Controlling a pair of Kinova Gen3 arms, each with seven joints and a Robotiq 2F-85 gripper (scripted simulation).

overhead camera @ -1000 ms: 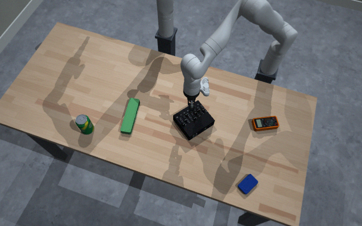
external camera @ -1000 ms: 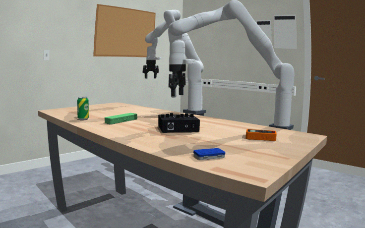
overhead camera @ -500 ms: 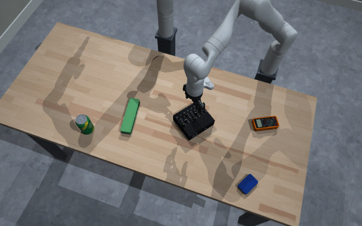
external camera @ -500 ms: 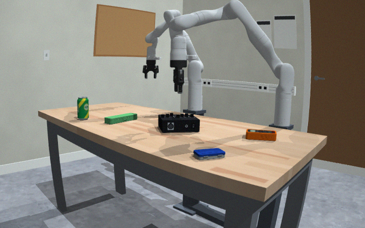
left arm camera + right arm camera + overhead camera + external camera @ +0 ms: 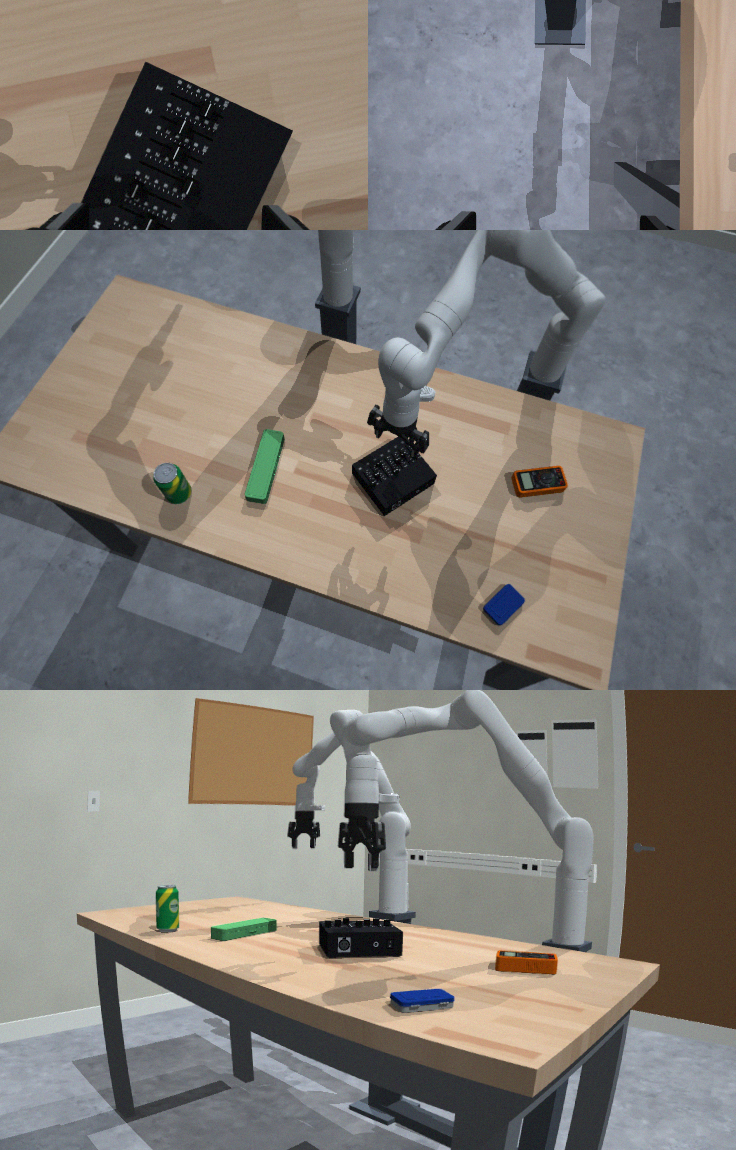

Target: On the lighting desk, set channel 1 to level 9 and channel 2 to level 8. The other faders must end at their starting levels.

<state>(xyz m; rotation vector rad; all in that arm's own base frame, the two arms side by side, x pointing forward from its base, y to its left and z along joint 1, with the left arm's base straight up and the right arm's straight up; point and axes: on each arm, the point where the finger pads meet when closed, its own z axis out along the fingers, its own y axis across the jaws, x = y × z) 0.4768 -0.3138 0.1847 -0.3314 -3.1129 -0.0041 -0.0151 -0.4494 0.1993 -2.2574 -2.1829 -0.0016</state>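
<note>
Now: left hand 40 mm past the channel 2 fader, 10 mm to the right of it and 120 mm above it. Also, from my left hand: channel 3 fader: 20 mm behind, 120 mm below; then channel 4 fader: 10 mm ahead, 10 mm to the left, 120 mm below; then channel 5 fader cap: 10 mm ahead, 40 mm to the right, 120 mm below.
</note>
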